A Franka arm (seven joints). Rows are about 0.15 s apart.
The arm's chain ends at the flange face. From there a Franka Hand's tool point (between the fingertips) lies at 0.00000 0.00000 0.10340 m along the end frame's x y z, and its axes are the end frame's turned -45 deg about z.
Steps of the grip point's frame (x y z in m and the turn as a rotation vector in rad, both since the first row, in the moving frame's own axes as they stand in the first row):
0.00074, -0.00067, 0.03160, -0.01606, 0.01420, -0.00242
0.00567, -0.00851, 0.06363, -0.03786, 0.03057, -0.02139
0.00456, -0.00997, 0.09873, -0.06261, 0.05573, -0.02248
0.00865, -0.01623, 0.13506, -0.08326, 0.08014, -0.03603
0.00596, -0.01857, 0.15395, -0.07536, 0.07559, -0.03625
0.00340, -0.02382, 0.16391, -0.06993, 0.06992, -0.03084
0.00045, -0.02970, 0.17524, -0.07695, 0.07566, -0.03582
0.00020, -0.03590, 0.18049, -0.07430, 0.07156, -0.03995
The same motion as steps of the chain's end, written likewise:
-0.00216, -0.00113, 0.03162, -0.00132, 0.02140, -0.00242
-0.00701, -0.01051, 0.06375, -0.00515, 0.04839, -0.02139
-0.01247, -0.01068, 0.09909, -0.00486, 0.08368, -0.02248
-0.01728, -0.01761, 0.13575, -0.00221, 0.11554, -0.03603
-0.01993, -0.01713, 0.15454, 0.00016, 0.10674, -0.03625
-0.02465, -0.01909, 0.16442, -0.00001, 0.09889, -0.03084
-0.03182, -0.02121, 0.17584, -0.00091, 0.10791, -0.03582
-0.03589, -0.02551, 0.18104, -0.00194, 0.10314, -0.03995

